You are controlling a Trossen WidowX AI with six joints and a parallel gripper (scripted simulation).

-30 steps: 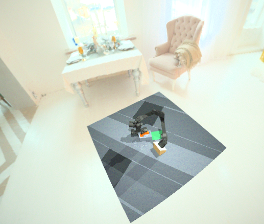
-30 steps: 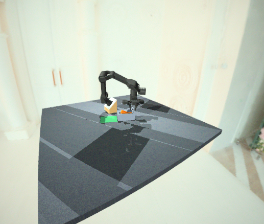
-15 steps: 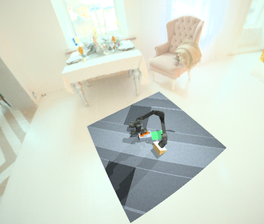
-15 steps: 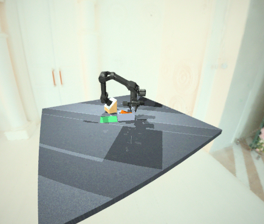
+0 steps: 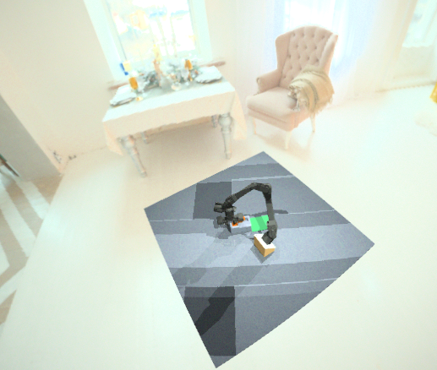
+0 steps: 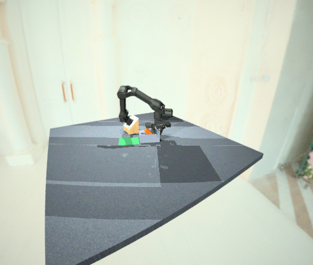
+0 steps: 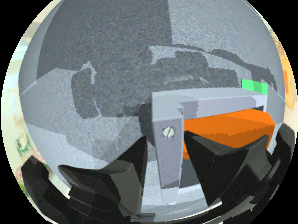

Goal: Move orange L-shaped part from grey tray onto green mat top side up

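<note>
The orange L-shaped part lies 20 mm behind my gripper tip and 40 mm to the right of it. From my gripper tip the other things lie so: green mat (100 mm behind, 200 mm to the right, 50 mm below).
</note>
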